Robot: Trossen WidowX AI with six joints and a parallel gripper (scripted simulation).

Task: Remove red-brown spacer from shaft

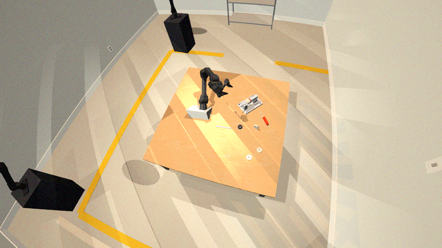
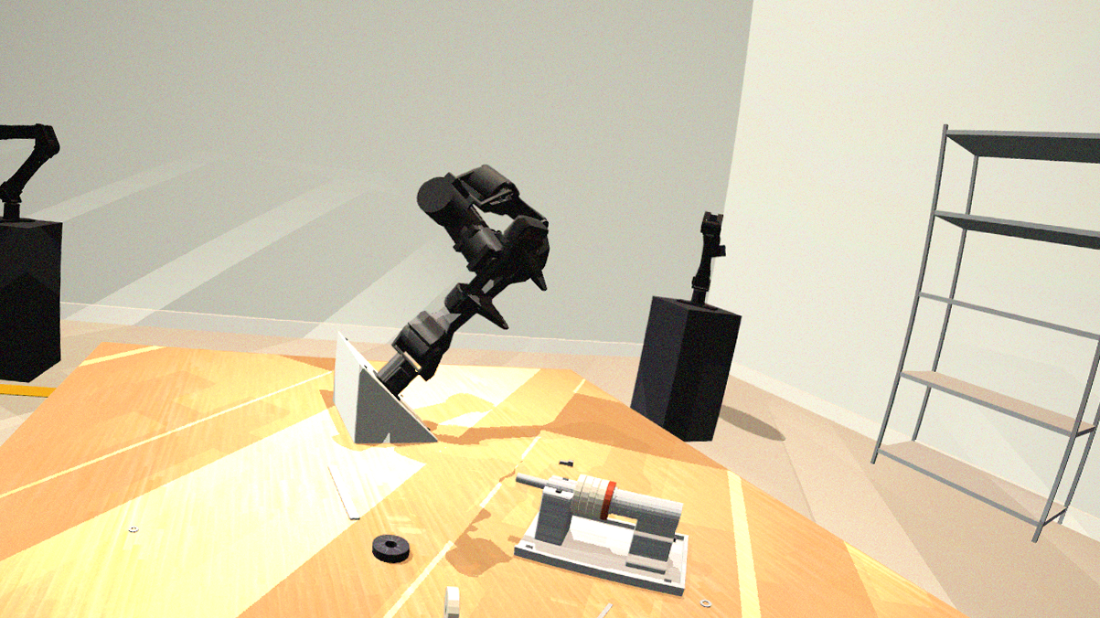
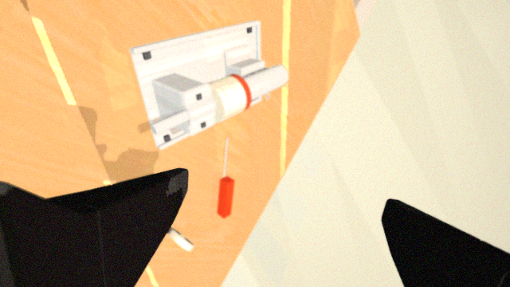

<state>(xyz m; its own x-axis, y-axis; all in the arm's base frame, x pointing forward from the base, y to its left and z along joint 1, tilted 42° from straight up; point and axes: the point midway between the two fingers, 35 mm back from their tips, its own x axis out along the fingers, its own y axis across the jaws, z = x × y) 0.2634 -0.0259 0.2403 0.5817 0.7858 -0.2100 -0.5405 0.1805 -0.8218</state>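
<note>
Right now my gripper tip is 22 cm above the grey shaft, 14 cm short of it and 7 cm to the right of it. Also, from my gripper tip: thin metal strip: 30 cm below, 24 cm to the right; red-brown spacer: 22 cm below, 16 cm ahead, 10 cm to the left; black ring: 29 cm below, 19 cm to the right, 16 cm ahead.
</note>
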